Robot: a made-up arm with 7 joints. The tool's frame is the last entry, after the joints.
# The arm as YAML. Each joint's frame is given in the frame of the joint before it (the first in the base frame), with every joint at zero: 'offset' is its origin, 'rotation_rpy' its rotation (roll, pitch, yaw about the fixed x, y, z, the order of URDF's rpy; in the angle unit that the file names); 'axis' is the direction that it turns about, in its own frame. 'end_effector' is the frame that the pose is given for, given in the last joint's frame.
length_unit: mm
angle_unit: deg
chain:
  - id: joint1
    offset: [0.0, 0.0, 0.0]
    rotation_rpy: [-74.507, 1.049, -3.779]
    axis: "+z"
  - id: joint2
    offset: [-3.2, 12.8, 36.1]
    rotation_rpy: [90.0, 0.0, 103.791]
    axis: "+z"
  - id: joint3
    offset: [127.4, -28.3, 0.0]
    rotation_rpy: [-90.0, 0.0, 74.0]
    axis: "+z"
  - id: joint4
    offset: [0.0, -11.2, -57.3]
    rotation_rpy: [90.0, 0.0, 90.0]
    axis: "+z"
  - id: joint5
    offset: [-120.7, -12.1, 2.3]
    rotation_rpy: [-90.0, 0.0, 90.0]
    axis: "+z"
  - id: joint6
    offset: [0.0, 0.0, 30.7]
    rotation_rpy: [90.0, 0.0, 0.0]
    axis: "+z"
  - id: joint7
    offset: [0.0, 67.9, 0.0]
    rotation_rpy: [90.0, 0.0, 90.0]
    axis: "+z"
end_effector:
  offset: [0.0, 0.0, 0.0]
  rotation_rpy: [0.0, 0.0, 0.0]
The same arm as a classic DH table. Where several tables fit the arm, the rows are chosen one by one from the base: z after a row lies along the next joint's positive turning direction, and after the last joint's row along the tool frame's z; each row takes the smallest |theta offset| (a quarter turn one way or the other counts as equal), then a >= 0, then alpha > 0; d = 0 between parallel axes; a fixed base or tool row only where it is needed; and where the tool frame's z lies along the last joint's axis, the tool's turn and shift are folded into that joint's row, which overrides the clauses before.
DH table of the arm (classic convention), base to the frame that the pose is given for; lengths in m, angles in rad. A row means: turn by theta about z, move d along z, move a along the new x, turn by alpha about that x. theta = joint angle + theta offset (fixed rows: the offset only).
base (fixed): theta_offset -0.071, d 0, a 0, alpha -1.3004
joint1: theta_offset -1.3111, d 0.0361, a -0.0132, alpha -1.5708
joint2: theta_offset 1.2915, d -0.0001, a -0.0079, alpha 1.5708
joint3: theta_offset 1.5708, d -0.1876, a 0.0112, alpha -1.5708
joint4: theta_offset 1.5708, d 0.0023, a 0.0121, alpha 1.5708
joint5: theta_offset 0, d 0.1514, a 0, alpha -1.5708
joint6: theta_offset -1.5708, d 0, a 0.0679, alpha 1.5708
joint7: theta_offset 0, d 0, a 0, alpha 0

